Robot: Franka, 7 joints.
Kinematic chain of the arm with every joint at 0, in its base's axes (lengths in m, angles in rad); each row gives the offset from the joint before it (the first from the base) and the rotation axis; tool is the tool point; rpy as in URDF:
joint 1: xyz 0 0 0.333 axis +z
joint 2: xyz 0 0 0 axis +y
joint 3: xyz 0 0 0.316 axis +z
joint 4: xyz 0.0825 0 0 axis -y
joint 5: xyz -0.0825 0 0.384 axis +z
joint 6: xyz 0 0 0 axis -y
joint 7: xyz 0.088 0 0 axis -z
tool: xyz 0 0 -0.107 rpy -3.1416 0 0
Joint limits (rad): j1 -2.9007..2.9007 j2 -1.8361..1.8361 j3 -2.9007..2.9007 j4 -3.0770..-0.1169 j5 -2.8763..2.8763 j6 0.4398..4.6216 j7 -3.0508..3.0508
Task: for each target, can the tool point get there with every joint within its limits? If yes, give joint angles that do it. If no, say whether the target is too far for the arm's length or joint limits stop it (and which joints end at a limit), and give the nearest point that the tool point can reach.
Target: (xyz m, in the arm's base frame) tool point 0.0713 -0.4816 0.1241
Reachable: yes | joints -0.9865 0.9617 -0.2082 -1.7757 -0.9685 0.8668 -1.9731
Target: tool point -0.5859 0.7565 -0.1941
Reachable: no: too far | nearest point -0.4601 0.5941 -0.0809 | short by 0.235 m
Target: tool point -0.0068 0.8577 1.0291
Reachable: no: too far | nearest point -0.0053 0.6661 0.8736 | short by 0.247 m
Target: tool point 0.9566 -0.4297 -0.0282
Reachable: no: too far | nearest point 0.7399 -0.3324 0.0536 | short by 0.251 m
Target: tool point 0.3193 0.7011 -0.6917
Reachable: no: too far | nearest point 0.2257 0.4956 -0.2921 | short by 0.459 m
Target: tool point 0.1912 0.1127 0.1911
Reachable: yes | joints -0.7302 1.0064 0.4969 -2.7123 -2.1965 4.1305 0.0407
